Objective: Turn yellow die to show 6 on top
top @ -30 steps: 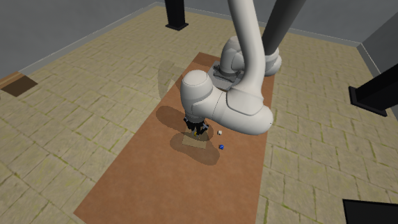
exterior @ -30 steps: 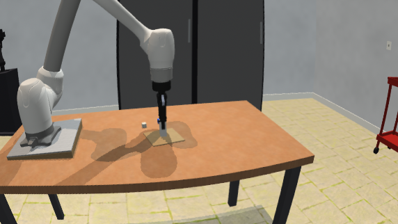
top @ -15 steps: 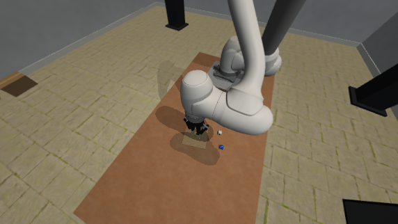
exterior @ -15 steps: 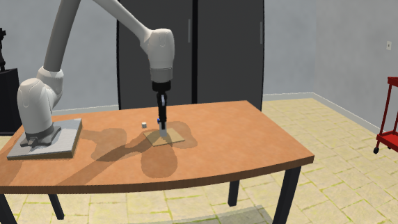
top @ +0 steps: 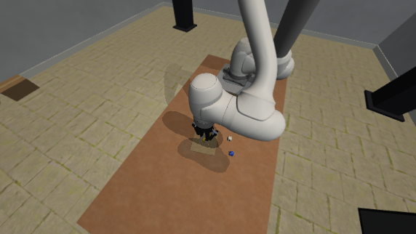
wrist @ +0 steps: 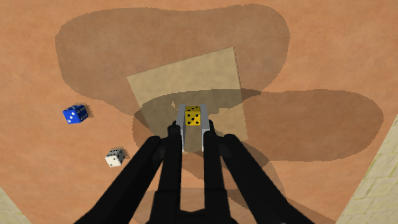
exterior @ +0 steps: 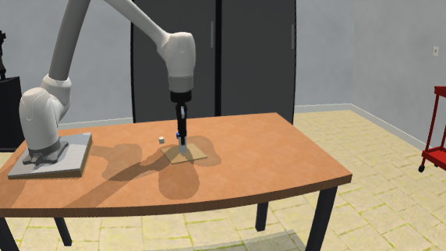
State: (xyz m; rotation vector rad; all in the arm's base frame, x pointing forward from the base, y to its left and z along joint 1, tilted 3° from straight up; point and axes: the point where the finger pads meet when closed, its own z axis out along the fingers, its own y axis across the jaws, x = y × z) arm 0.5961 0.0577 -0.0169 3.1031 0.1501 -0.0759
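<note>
The yellow die is 20 mm below my hand. Round my hand: tan mat: 40 mm below; then blue die: 160 mm to the left, 30 mm below, 20 mm behind; then white die: 120 mm to the left, 90 mm behind, 30 mm below.
</note>
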